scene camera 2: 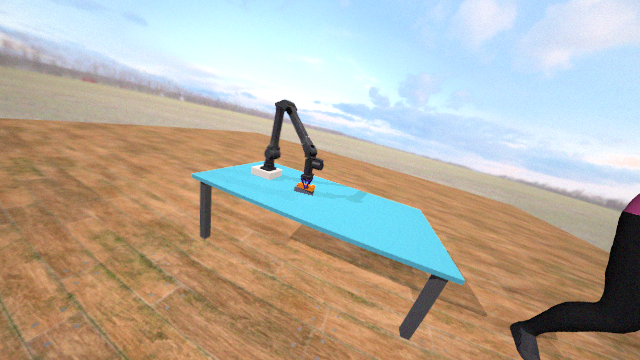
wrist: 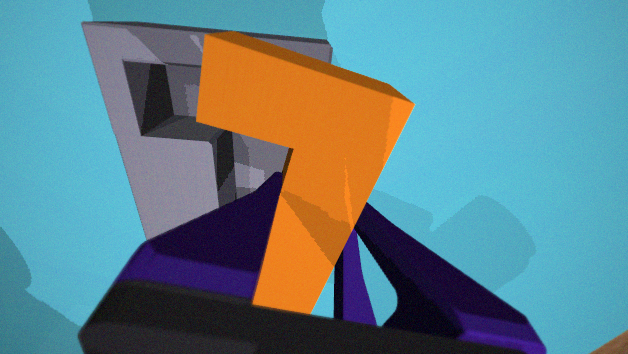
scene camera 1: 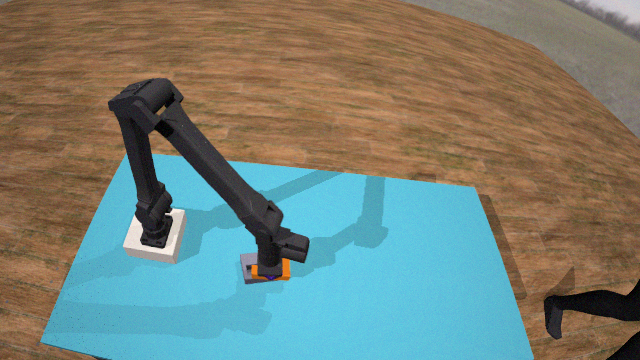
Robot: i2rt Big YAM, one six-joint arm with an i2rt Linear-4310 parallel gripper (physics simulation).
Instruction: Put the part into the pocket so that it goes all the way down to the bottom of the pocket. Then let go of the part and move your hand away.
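Frame: origin at the arm's base, x ahead, y left, z up, level; metres.
Seen in the pictures: gripper, fingertip midpoint: [scene camera 2: 305, 187] [wrist: 311, 192] [scene camera 1: 271, 274]; arm's base, origin of the base link: [scene camera 2: 268, 169] [scene camera 1: 157, 231].
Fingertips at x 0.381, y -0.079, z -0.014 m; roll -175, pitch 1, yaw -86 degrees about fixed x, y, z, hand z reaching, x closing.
Observation:
Pixels of each thing's middle, then the offset from my fingertips to it. "spot": a spot on its surface instead. Level surfaces: height alone.
- orange L-shaped part, body centre: [wrist: 275, 199] [scene camera 1: 270, 268] [scene camera 2: 306, 186] 0.003 m back, 0.015 m left, 0.009 m up
- grey block, body centre: [wrist: 233, 177] [scene camera 1: 264, 266] [scene camera 2: 304, 188] 0.022 m back, 0.038 m left, 0.024 m down
- L-shaped pocket, surface spot: [wrist: 182, 95] spot: 0.008 m ahead, 0.074 m left, 0.038 m down
- blue table, its level: 0.042 m down
The orange L-shaped part [scene camera 1: 285, 272] [wrist: 320, 130] is held between the purple fingers of my gripper [scene camera 2: 306, 185] [wrist: 311, 192], which is shut on it. The grey block [scene camera 1: 248, 278] [wrist: 170, 175] with the L-shaped pocket [wrist: 182, 95] lies on the table below the part. In the wrist view the part is above the block and shifted to the right of the pocket, overhanging the block's right side. It is also turned relative to the pocket's edges. The pocket's left arm and part of its lower arm show uncovered; the rest is hidden by the part and a finger.
The blue table [scene camera 1: 400, 280] [scene camera 2: 370, 220] carries the arm's white base block [scene camera 1: 172, 240] [scene camera 2: 266, 173], to the left of the grey block in scene camera 1. A person [scene camera 1: 595, 302] [scene camera 2: 565, 320] in black leggings is partly in view off the table's right side.

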